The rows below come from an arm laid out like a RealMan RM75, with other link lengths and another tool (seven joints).
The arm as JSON. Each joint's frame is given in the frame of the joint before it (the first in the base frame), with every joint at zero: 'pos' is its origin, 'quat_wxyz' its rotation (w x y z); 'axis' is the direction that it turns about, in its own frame. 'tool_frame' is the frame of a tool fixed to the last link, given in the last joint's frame.
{
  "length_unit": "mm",
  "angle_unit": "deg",
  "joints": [
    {
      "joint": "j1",
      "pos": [
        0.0,
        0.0,
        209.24
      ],
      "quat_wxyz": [
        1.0,
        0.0,
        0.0,
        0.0
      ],
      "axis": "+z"
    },
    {
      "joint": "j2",
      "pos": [
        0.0,
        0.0,
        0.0
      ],
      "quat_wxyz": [
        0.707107,
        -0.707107,
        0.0,
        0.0
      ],
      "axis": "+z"
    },
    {
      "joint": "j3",
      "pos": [
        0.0,
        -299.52,
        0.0
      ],
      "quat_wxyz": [
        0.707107,
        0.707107,
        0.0,
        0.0
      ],
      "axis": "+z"
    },
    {
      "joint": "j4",
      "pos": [
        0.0,
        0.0,
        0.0
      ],
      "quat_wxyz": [
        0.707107,
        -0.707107,
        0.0,
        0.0
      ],
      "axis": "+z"
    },
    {
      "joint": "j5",
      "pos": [
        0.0,
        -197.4,
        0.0
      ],
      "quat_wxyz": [
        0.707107,
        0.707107,
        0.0,
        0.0
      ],
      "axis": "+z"
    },
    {
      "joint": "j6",
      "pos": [
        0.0,
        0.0,
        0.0
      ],
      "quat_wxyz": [
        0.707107,
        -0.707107,
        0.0,
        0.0
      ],
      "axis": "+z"
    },
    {
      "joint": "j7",
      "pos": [
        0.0,
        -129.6,
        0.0
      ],
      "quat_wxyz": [
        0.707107,
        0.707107,
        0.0,
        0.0
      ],
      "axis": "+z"
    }
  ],
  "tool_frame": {
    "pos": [
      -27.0,
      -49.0,
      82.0
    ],
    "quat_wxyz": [
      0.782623,
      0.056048,
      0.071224,
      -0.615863
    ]
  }
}
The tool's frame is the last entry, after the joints.
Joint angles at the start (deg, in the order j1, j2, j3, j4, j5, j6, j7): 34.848, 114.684, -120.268, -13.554, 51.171, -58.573, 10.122
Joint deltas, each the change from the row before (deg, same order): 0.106, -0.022, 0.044, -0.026, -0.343, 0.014, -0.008; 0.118, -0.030, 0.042, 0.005, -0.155, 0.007, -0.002; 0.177, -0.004, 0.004, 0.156, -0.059, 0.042, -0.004; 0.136, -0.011, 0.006, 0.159, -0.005, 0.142, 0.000; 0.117, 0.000, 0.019, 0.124, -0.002, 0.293, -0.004; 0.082, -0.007, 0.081, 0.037, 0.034, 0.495, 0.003; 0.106, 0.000, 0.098, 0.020, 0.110, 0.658, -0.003; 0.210, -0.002, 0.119, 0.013, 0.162, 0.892, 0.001; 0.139, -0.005, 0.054, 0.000, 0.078, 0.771, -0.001; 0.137, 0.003, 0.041, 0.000, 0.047, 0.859, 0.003; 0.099, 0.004, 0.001, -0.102, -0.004, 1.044, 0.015; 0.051, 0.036, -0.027, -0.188, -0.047, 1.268, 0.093; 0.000, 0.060, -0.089, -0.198, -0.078, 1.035, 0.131; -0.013, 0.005, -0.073, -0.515, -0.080, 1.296, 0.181; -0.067, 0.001, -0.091, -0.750, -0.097, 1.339, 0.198
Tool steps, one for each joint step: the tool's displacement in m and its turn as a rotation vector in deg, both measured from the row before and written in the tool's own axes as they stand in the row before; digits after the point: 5 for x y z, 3 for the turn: -0.00185, -0.00025, 0.00075, -0.010, -0.337, -0.170; -0.00113, -0.00050, 0.00077, 0.041, -0.184, -0.083; -0.00076, -0.00022, 0.00083, -0.017, -0.086, -0.134; -0.00004, 0.00014, 0.00068, -0.108, 0.038, -0.128; 0.00014, 0.00072, 0.00067, -0.241, 0.104, -0.118; 0.00064, 0.00120, 0.00072, -0.374, 0.238, -0.041; 0.00084, 0.00161, 0.00092, -0.483, 0.341, 0.002; 0.00052, 0.00195, 0.00160, -0.627, 0.392, 0.027; 0.00038, 0.00194, 0.00117, -0.591, 0.285, -0.040; 0.00033, 0.00235, 0.00118, -0.689, 0.287, -0.070; 0.00007, 0.00313, 0.00118, -0.875, 0.259, -0.077; -0.00006, 0.00434, 0.00105, -1.129, 0.275, -0.005; -0.00044, 0.00408, 0.00060, -0.992, 0.148, 0.032; -0.00128, 0.00423, 0.00114, -1.117, 0.066, 0.207; -0.00215, 0.00433, 0.00112, -1.129, -0.061, 0.332
